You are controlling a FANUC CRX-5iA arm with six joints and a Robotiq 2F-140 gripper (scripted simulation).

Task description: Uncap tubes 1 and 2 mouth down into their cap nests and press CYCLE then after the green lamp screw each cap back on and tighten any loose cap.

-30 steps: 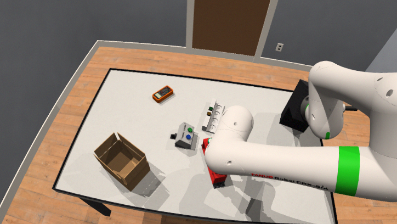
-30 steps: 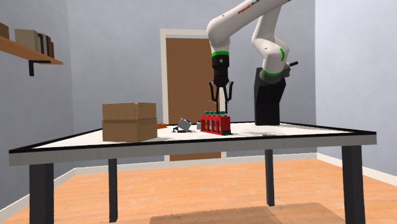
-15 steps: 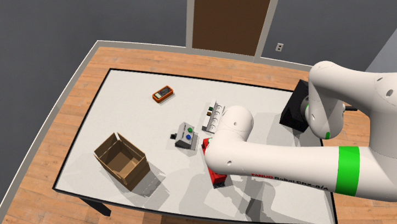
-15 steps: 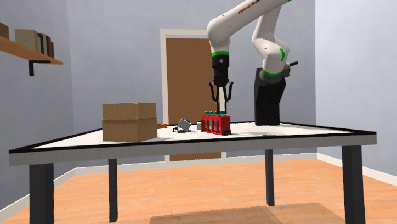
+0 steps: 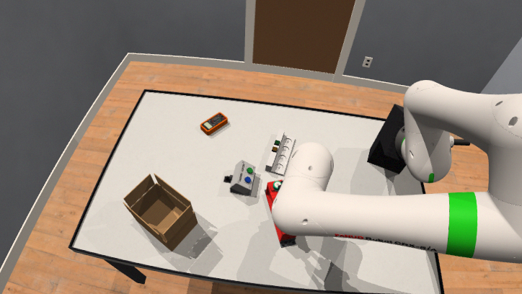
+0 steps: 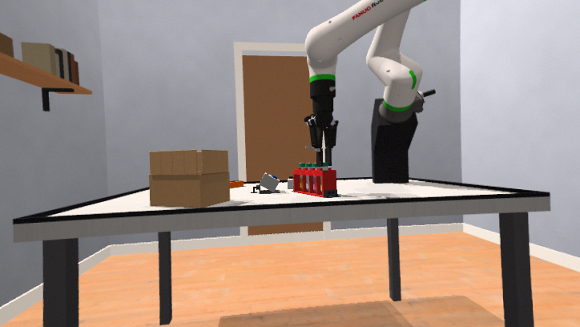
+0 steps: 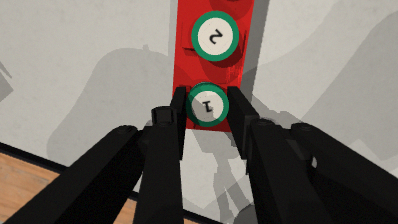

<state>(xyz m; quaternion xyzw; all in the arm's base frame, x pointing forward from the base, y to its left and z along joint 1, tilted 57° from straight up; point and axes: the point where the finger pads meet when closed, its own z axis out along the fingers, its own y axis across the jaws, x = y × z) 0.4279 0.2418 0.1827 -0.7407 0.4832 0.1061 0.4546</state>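
Right now my hand is 30 mm above the cap 1. Round my hand: cap 2 (50 mm to the right, 30 mm below, 20 mm ahead); cap 3 (90 mm to the right, 50 mm ahead, 30 mm below); cap 4 (140 mm to the right, 70 mm ahead, 30 mm below).
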